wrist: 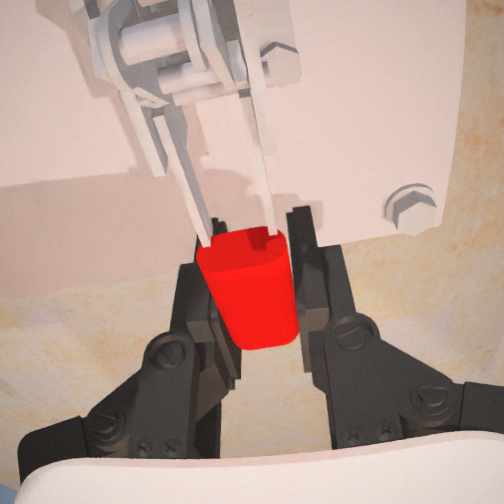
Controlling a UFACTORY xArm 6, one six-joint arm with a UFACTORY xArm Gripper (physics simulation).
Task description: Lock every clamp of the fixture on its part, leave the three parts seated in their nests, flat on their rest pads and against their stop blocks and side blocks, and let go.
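A toggle clamp (200, 85) of pale grey metal fills the top of the wrist view. Its linkage and two thin handle bars run down to a red handle grip (252, 290) in the middle. My gripper (257, 230) has its two dark fingers on either side of the red grip, both touching its sides, so it is shut on the handle. The clamp sits on a pale plate (370, 125) held by hex bolts (411, 207). The clamp's pressing end and the parts in their nests are out of view.
A mottled beige surface (425, 310) lies below and to the right of the plate. A second hex bolt (280, 60) sits beside the linkage. The gripper's white body (280, 475) covers the bottom edge.
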